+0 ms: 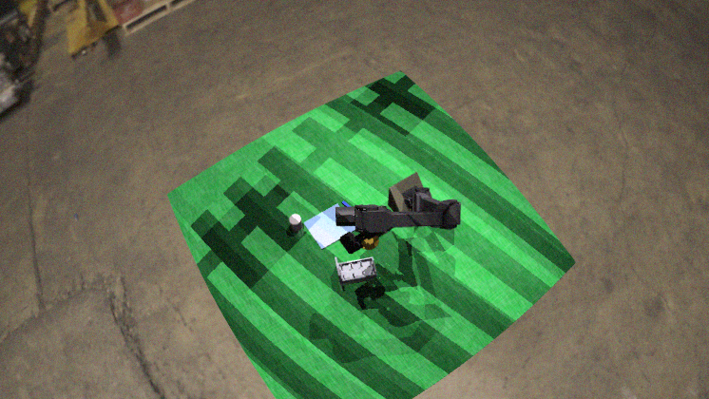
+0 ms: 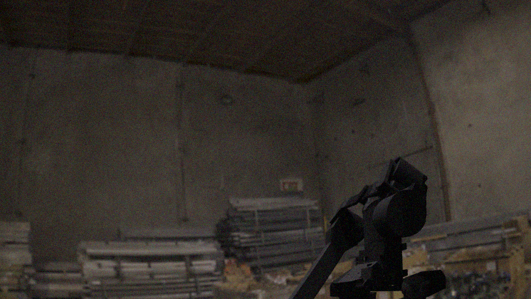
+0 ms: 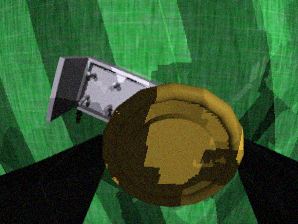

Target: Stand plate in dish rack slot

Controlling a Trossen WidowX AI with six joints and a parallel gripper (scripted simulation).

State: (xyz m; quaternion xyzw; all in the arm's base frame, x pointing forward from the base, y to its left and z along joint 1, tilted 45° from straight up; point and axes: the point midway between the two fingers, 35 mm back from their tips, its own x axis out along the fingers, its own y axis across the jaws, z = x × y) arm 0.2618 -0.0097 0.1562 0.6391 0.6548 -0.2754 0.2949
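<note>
The grey dish rack is 60 mm ahead of my gripper tip, 10 mm to the left of it and 130 mm below it. The rest, counted from my gripper tip: yellow plate (10 mm above); then blue spoon (60 mm behind, 210 mm to the right, 150 mm below); then light blue mat (40 mm ahead, 200 mm to the right, 150 mm below).
</note>
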